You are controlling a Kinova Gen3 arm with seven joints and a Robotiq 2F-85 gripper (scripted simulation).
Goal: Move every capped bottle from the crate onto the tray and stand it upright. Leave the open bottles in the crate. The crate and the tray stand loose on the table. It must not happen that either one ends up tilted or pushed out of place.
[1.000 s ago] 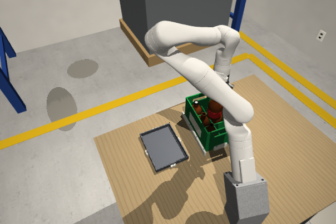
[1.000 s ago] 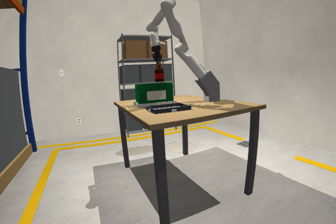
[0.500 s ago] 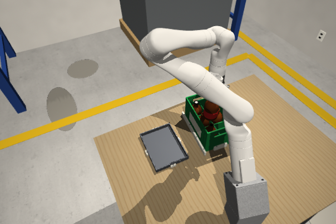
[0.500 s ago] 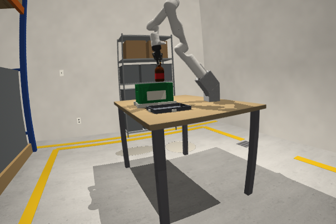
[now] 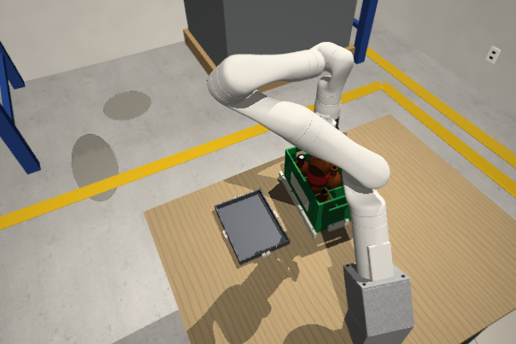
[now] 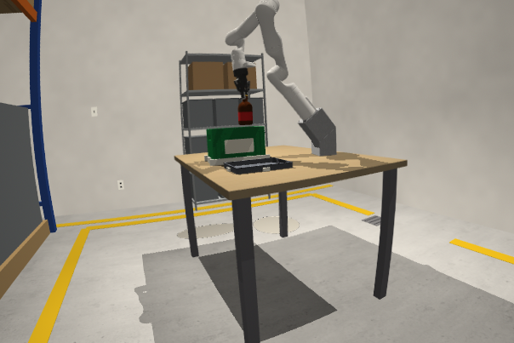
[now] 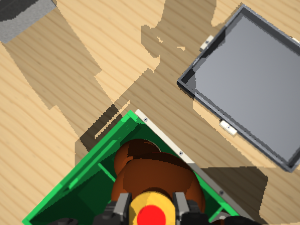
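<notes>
Right now my hand is 7 cm above the brown bottle. Round my hand: green crate: 25 cm below, 6 cm ahead, 5 cm to the right; then grey tray: 33 cm below, 24 cm to the left, 1 cm ahead.
</notes>
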